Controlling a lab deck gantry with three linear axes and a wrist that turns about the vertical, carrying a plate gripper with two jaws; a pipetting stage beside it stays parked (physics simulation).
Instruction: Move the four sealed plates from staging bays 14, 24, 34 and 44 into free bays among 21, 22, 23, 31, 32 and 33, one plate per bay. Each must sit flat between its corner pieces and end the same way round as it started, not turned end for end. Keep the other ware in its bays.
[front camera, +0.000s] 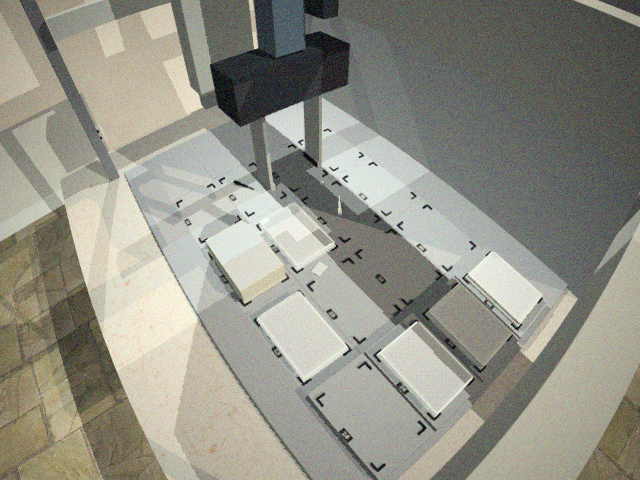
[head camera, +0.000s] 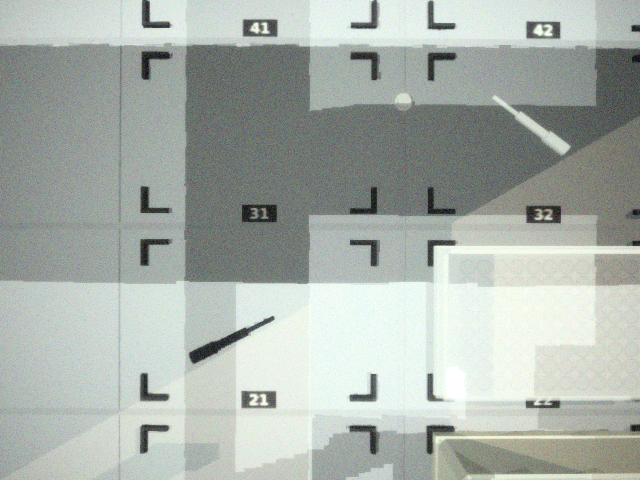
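Where they show: gripper, fingertip midpoint: (front camera: 290, 171); robot's base at its link origin: (front camera: 177, 203).
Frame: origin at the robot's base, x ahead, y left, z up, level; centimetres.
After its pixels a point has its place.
My gripper (front camera: 295, 175) {x 22.8, y 15.0, z 16.0 cm} is open and raised above the far left of the deck, with no plate between its jaws; it does not show in the head view. A sealed plate (front camera: 297, 235) {x 23.8, y 14.8, z 1.4 cm} (head camera: 537, 320) {x 21.7, y 15.3, z 1.4 cm} lies flat in bay 22, its left end between the corner pieces in the head view, which cuts off its right end. Three sealed plates stand in the staging column: one (front camera: 424, 367) {x 55.5, y 14.5, z 2.9 cm} in bay 24, a shaded one (front camera: 469, 326) {x 55.8, y 24.8, z 2.9 cm} in bay 34, and one (front camera: 504, 288) {x 55.8, y 35.5, z 2.9 cm} in bay 44. Bay 14 (front camera: 361, 408) {x 54.0, y 3.8, z 1.5 cm} holds no plate.
A thick pale box (front camera: 245, 260) {x 24.6, y 3.8, z 4.2 cm} (head camera: 537, 457) {x 21.1, y 8.4, z 2.7 cm} stands in bay 12 and a flat plate (front camera: 302, 335) {x 39.8, y 4.1, z 1.4 cm} in bay 13. A black pen-like piece (front camera: 242, 183) {x 4.8, y 13.8, z 0.5 cm} (head camera: 219, 344) {x 4.3, y 13.7, z 0.6 cm} lies in bay 21. A white one (front camera: 339, 205) {x 22.1, y 26.0, z 0.5 cm} (head camera: 540, 129) {x 22.3, y 25.9, z 0.6 cm} lies in bay 32. A white tag (front camera: 320, 268) {x 31.2, y 14.3, z 0.1 cm} lies near bay 23's corner.
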